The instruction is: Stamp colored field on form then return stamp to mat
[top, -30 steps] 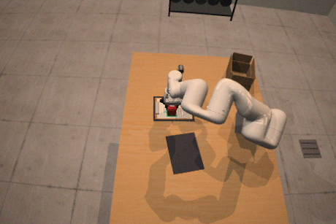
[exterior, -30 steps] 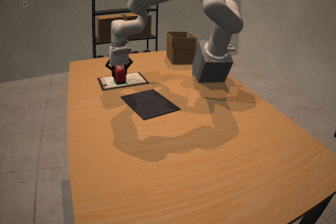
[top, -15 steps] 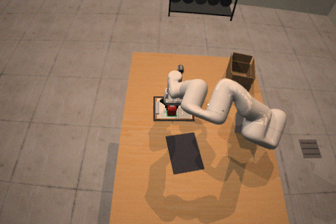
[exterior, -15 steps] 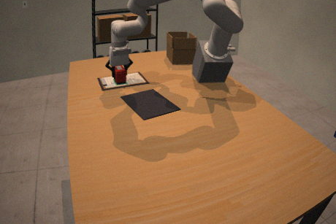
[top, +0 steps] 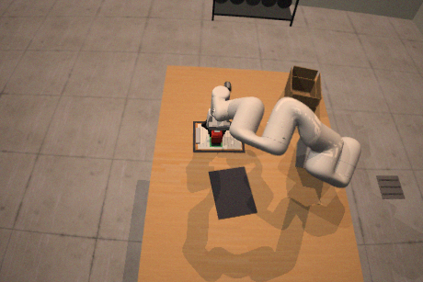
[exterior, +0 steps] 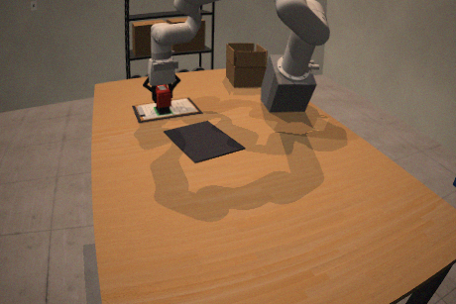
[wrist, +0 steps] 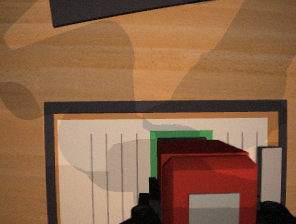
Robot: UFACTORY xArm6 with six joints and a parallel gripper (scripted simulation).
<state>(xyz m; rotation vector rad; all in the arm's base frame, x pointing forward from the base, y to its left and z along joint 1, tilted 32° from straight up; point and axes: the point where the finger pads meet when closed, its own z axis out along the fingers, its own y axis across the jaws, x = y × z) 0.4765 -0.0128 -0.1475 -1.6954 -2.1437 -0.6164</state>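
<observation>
Now: the red stamp 10 mm below my hand. The rest, counted from my hand: small dark object 330 mm to the right, 40 mm below; dark mat 260 mm to the left, 130 mm behind, 60 mm below; form 60 mm below, 20 mm to the right.
</observation>
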